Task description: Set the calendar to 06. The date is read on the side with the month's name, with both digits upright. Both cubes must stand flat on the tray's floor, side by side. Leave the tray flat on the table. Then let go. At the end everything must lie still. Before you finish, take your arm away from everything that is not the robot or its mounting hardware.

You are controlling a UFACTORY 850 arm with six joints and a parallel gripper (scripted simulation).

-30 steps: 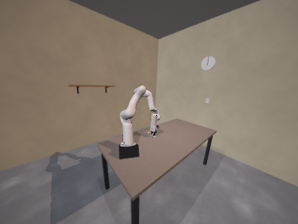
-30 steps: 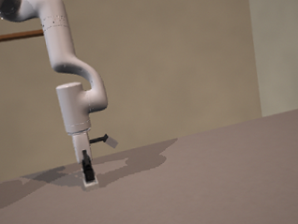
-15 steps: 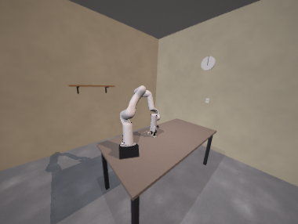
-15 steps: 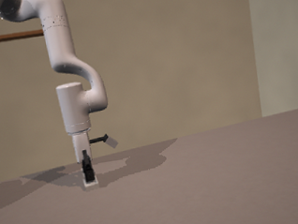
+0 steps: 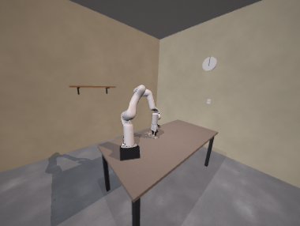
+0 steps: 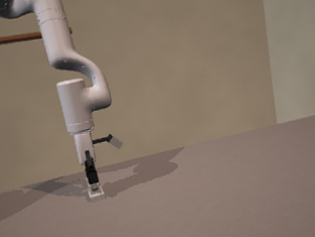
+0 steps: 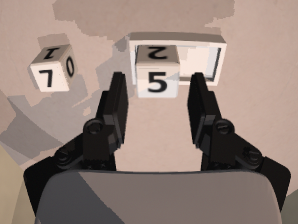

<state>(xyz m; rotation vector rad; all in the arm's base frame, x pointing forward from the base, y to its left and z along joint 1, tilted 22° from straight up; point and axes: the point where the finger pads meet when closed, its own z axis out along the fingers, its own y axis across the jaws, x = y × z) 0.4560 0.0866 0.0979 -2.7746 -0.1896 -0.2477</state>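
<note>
Now: the white number cube 40 mm below my hand. From my hand the other things lie so: white calendar tray 60 mm below, 20 mm to the right.
</note>
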